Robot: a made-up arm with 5 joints. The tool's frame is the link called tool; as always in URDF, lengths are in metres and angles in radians.
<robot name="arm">
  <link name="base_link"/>
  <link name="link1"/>
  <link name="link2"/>
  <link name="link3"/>
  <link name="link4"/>
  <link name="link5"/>
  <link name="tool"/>
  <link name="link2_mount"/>
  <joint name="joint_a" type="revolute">
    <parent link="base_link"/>
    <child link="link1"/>
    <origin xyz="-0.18 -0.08 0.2" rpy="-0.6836 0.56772 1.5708"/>
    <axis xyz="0 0 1"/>
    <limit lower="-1.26" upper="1.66" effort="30" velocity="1.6"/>
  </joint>
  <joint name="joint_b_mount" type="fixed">
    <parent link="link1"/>
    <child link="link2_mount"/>
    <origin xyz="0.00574 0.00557 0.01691"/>
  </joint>
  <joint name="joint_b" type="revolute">
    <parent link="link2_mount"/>
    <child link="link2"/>
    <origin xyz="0.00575 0.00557 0.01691" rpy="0 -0.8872 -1.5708"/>
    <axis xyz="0 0 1"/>
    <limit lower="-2.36" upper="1.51" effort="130" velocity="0.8"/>
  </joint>
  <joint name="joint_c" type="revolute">
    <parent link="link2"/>
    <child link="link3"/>
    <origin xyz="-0.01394 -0.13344 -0.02" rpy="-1.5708 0 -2.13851"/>
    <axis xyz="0 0 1"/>
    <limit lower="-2.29" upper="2.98" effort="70" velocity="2.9"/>
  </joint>
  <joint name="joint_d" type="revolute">
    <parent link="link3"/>
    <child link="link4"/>
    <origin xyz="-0.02 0.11 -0.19" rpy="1.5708 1.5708 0"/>
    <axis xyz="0 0 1"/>
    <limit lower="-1.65" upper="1.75" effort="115" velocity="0.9"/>
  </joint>
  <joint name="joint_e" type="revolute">
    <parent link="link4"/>
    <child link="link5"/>
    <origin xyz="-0.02 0.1 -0.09" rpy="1.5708 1.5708 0"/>
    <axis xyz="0 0 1"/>
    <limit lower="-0.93" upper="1.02" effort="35" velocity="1.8"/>
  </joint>
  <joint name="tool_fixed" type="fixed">
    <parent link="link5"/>
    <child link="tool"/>
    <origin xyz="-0.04 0 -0.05" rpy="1.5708 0 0"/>
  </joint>
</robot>
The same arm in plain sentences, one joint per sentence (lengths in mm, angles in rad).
The arm has five revolute joints in a row. What follows holds with every joint at zero, and every direction is one of the base frame's.
The first joint is mounted 180 mm along -x and 80 mm along -y and 200 mm along +z from the base frame's origin and turns about the direction (-0.631585, 0.41689, 0.653684), from -1.26 to 1.66 rad.
The second joint is mounted 30 mm along -x and 20 mm along +y and 10 mm along +z from the first joint and turns about -x, from -2.36 to 1.51 rad.
The third joint is mounted 20 mm along +x and 120 mm along -y and 60 mm along +z from the second joint and turns about +z, from -2.29 to 2.98 rad.
The fourth joint is mounted 110 mm along +x and 20 mm along +y and 190 mm along -z from the third joint and turns about -x, from -1.65 to 1.75 rad.
The fifth joint is mounted 90 mm along +x and 100 mm along -y and 20 mm along +z from the fourth joint and turns about +y, from -0.93 to 1.02 rad.
The tool frame, which is the frame that the pose is given for, is mounted 40 mm along -x and 50 mm along -y from the fifth joint; its axes are the base frame's turned by roll 0, pitch 0 and yaw 0 rad (as in URDF: about the fixed x, then y, then z).

